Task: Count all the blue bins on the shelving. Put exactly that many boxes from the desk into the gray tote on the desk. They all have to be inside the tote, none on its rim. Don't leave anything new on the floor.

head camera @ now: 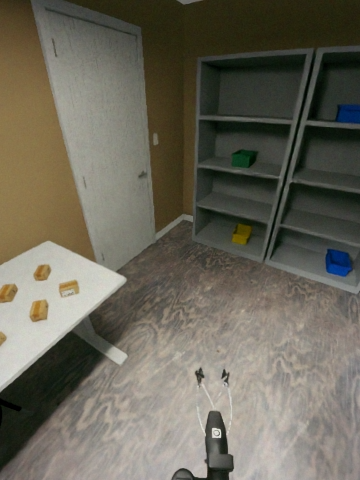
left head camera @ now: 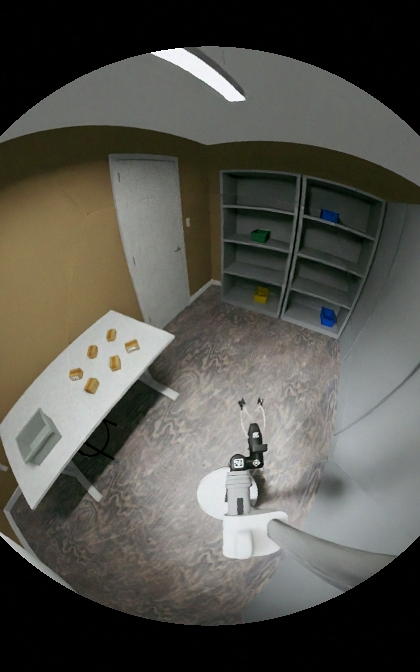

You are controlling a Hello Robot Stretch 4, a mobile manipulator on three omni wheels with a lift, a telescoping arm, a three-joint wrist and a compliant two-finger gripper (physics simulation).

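Observation:
One blue bin stands on the top shelf of the right shelving unit. Another blue bin stands on its bottom shelf. Several small tan boxes lie spread on the white desk; one box is nearest the desk's far right corner, and another box lies near it. The gray tote stands at the desk's near left end in the left head view; its visible inside holds no box. My gripper is open and empty above the floor, right of the desk.
A green bin and a yellow bin stand in the left shelving unit. A white door is behind the desk's far end. Desk legs reach out over the floor. A gray wall is at the right.

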